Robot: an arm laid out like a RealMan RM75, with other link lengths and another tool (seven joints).
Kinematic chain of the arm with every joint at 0, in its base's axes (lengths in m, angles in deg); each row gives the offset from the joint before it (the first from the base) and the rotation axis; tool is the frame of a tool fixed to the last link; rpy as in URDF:
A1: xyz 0 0 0.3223 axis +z
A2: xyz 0 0 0 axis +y
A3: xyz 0 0 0.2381 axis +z
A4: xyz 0 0 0 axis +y
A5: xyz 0 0 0.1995 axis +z
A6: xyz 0 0 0 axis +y
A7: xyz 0 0 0.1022 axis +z
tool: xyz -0.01 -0.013 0.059 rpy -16 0 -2.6
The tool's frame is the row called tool.
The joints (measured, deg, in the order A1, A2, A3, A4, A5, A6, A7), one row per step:
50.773, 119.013, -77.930, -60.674, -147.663, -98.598, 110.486
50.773, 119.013, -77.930, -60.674, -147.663, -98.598, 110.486
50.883, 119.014, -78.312, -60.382, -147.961, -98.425, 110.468
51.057, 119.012, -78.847, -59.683, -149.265, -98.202, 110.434
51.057, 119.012, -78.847, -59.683, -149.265, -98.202, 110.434
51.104, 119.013, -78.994, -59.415, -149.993, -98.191, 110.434
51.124, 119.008, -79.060, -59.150, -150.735, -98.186, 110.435
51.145, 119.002, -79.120, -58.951, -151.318, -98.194, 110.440
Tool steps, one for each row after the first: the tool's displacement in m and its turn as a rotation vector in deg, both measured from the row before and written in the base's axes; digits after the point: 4 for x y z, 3 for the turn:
0.0000, 0.0000, 0.0000, 0.000, 0.000, 0.000
0.0010, 0.0000, -0.0008, -0.112, -0.549, 0.164
0.0044, 0.0005, -0.0004, -0.012, -1.683, 0.088
0.0000, 0.0000, 0.0000, 0.000, 0.000, 0.000
0.0024, 0.0002, 0.0003, 0.047, -0.846, -0.033
0.0026, 0.0003, 0.0005, 0.096, -0.810, -0.096
0.0020, 0.0002, 0.0005, 0.068, -0.646, -0.066

